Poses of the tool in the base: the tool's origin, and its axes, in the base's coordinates. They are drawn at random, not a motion.
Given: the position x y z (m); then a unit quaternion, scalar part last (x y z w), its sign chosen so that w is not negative.
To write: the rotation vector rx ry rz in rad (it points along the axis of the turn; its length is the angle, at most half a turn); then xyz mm. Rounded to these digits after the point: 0 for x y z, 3 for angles.
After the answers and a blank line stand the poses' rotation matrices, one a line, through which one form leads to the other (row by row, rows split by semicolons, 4 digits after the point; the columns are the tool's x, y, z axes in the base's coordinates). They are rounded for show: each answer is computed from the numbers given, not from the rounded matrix.
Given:
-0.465, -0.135, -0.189, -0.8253, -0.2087, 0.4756, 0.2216
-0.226, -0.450, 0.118, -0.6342, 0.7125, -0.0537, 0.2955
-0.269, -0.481, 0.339, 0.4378, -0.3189, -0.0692, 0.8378
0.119, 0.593, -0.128, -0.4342, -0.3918, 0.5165, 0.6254
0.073, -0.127, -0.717, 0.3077, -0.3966, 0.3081, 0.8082
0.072, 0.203, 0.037, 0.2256, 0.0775, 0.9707, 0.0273
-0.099, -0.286, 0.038, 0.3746, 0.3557, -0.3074, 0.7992
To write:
-2.281, -0.577, 1.314, -465, -135, -189
-1.687, 1.896, -0.143, -226, -450, 118
0.926, -0.675, -0.146, -269, -481, 339
-0.996, -0.899, 1.185, 119, 593, -128
0.658, -0.848, 0.659, 73, -127, -717
0.697, 0.239, 2.998, 72, 203, 37
0.804, 0.763, -0.660, -99, -286, 38

0.4605 0.1337 -0.8775; 0.5553 -0.8147 0.1673; -0.6925 -0.5643 -0.4494
-0.0210 -0.8719 0.4892; -0.9354 0.1899 0.2983; -0.3529 -0.4513 -0.8196
0.7870 -0.1633 -0.5949; -0.3952 0.6071 -0.6894; 0.4737 0.7777 0.4133
0.1594 -0.3058 -0.9387; 0.9863 0.0893 0.1384; 0.0415 -0.9479 0.3159
0.4956 -0.7420 -0.4514; 0.2539 0.6208 -0.7417; 0.8306 0.2530 0.4961
-0.8967 -0.0180 0.4423; 0.0880 -0.9865 0.1382; 0.4338 0.1628 0.8862
0.5580 0.7578 0.3382; -0.2248 0.5304 -0.8174; -0.7988 0.3801 0.4663

